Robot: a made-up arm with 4 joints. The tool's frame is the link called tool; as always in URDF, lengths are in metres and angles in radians. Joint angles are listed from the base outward.
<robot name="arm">
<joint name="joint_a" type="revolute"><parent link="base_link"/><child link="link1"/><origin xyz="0 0 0.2" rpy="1.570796 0 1.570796"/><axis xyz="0 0 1"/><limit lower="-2.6" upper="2.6"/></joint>
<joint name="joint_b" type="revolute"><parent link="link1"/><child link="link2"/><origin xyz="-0.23 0 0.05" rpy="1.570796 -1.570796 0"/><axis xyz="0 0 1"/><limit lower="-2.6" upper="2.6"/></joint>
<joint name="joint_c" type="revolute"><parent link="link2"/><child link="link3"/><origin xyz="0.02 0.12 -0.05" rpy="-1.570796 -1.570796 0"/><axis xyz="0 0 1"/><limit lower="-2.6" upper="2.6"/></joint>
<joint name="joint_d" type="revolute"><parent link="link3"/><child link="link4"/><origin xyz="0.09 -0.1 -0.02" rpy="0 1.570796 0"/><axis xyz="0 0 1"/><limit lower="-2.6" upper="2.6"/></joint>
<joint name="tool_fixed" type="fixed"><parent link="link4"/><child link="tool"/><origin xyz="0.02 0.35 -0.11" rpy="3.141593 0 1.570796"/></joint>
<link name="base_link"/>
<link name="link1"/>
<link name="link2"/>
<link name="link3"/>
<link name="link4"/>
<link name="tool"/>
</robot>
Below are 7 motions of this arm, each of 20 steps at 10 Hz.
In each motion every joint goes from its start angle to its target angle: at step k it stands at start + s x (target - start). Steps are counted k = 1, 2, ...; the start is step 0. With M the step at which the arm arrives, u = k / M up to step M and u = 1 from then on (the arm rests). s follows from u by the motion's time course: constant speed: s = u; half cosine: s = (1 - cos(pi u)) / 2; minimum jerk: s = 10 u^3 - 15 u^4 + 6 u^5.
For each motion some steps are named. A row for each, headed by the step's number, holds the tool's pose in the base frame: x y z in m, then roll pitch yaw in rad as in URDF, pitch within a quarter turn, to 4 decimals.
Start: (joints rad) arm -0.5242 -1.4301 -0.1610 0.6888
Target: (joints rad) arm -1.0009 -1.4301 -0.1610 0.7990
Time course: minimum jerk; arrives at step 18
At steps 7, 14, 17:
7: 0.3907 -0.0367 0.2817 -0.6795 0.5131 0.5155
14: 0.4068 -0.0192 0.3049 -1.0284 0.5791 0.2937
17: 0.4087 -0.0164 0.3076 -1.0721 0.5818 0.2663

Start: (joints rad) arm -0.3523 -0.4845 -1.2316 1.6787
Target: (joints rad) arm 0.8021 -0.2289 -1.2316 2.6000
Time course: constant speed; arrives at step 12
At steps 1, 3, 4, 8, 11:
1: 0.2418 -0.5651 0.5475 -1.3342 -0.4085 -1.1384
3: 0.2039 -0.6229 0.4829 -1.2334 -0.3790 -1.2597
4: 0.1840 -0.6467 0.4459 -1.1941 -0.3586 -1.3202
8: 0.1030 -0.6997 0.2781 -1.1191 -0.2558 -1.5473
11: 0.0462 -0.6918 0.1477 -1.1471 -0.1778 -1.6921

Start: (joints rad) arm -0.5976 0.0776 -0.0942 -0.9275
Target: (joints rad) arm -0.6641 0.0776 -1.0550 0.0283
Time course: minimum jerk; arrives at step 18
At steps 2, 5, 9, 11, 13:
2: 0.1831 -0.0076 0.2774 -0.3561 0.4916 0.7163
5: 0.2134 -0.0405 0.2776 -0.3508 0.5286 0.5551
9: 0.2591 -0.1689 0.2671 -0.4684 0.6640 0.0176
11: 0.2518 -0.2486 0.2644 -0.6339 0.7170 -0.3299
13: 0.2301 -0.3113 0.2693 -0.8126 0.7249 -0.6309

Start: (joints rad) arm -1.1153 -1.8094 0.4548 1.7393
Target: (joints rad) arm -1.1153 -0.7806 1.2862 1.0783
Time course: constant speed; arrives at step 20
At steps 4, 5, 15, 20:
4: 0.5025 -0.1131 0.4589 -0.4947 0.0123 -0.0175
5: 0.4989 -0.1154 0.4716 -0.4525 -0.0181 -0.0111
15: 0.4248 -0.1114 0.6255 -0.1406 -0.4547 0.1119
20: 0.3479 -0.0968 0.7054 -0.1173 -0.7450 0.2379

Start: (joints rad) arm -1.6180 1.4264 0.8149 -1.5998
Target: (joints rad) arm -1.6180 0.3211 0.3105 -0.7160
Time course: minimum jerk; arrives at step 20
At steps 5, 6, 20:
5: 0.2757 0.0016 0.3033 -2.3714 0.2152 0.0339
6: 0.2701 0.0163 0.2998 -2.3299 0.2416 0.0676
20: 0.2452 0.1217 0.3367 -1.7260 0.4187 0.2337

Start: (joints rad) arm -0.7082 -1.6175 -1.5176 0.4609
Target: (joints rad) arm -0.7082 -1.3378 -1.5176 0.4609
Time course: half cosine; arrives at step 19
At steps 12, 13, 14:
12: 0.2928 -0.2739 0.2094 -2.5112 0.7301 -0.9276
13: 0.2931 -0.2776 0.2126 -2.4971 0.7222 -0.9336
14: 0.2932 -0.2810 0.2155 -2.4844 0.7151 -0.9391

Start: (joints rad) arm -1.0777 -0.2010 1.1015 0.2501
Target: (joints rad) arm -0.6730 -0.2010 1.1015 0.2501
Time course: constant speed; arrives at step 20
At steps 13, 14, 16, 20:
13: 0.1937 -0.0535 0.6601 -0.9010 -0.7834 0.8288
14: 0.1937 -0.0628 0.6589 -0.8814 -0.7982 0.8149
16: 0.1937 -0.0813 0.6560 -0.8404 -0.8273 0.7851
20: 0.1937 -0.1179 0.6479 -0.7503 -0.8825 0.7170

